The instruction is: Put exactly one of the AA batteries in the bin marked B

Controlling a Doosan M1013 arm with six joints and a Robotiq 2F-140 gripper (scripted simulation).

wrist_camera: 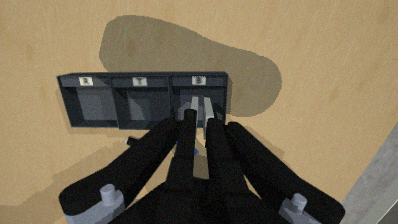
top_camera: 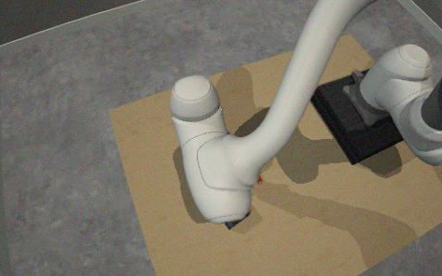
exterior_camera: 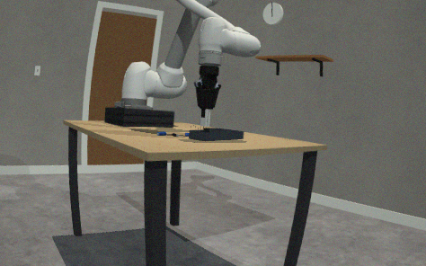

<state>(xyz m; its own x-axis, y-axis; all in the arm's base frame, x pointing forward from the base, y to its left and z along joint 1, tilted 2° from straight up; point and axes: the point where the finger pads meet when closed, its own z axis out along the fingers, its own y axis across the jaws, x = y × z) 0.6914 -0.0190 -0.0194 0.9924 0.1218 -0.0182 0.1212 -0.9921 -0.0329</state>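
Now: hand 20 mm past the bin strip, 80 mm to the right of it and 60 mm above it. Also, from my hand: black battery 110 mm behind, 90 mm to the left, 80 mm below; then red battery 170 mm behind, 90 mm to the left, 80 mm below.
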